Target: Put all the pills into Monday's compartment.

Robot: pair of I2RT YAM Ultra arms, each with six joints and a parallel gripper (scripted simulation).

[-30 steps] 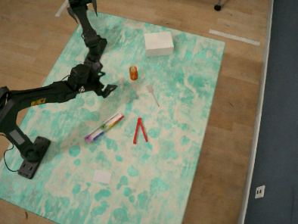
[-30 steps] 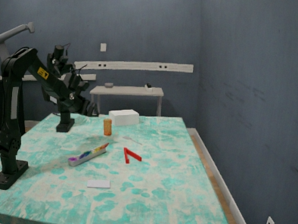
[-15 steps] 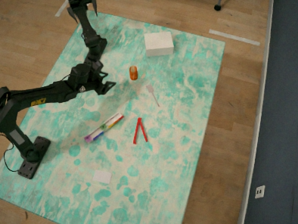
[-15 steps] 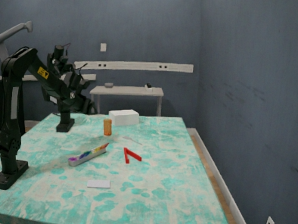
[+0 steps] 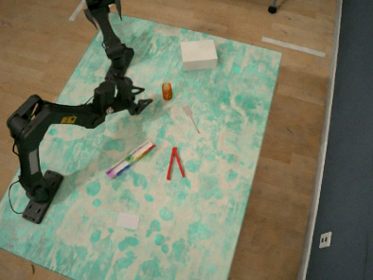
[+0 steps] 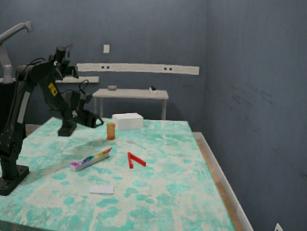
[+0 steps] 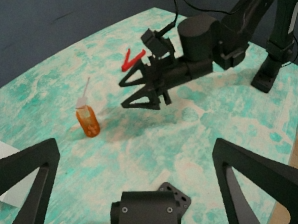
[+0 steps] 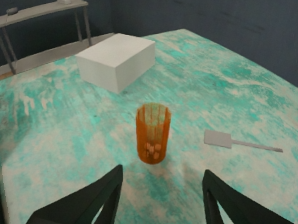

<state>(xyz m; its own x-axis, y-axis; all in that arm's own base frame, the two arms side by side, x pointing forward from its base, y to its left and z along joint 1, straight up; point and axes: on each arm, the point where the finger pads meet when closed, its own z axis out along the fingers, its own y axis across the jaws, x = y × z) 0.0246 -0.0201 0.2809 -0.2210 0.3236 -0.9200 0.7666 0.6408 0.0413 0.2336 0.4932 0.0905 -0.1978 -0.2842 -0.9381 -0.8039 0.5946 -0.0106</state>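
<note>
My right gripper is now 8 cm to the right of the orange pill bottle, 8 cm above it and 4 cm short of it. Also, from my right hand: white box 32 cm to the left, 10 cm ahead, 7 cm below; lid 32 cm to the right, 8 cm below, 2 cm behind; white card 46 cm to the right, 12 cm ahead, 10 cm below.
</note>
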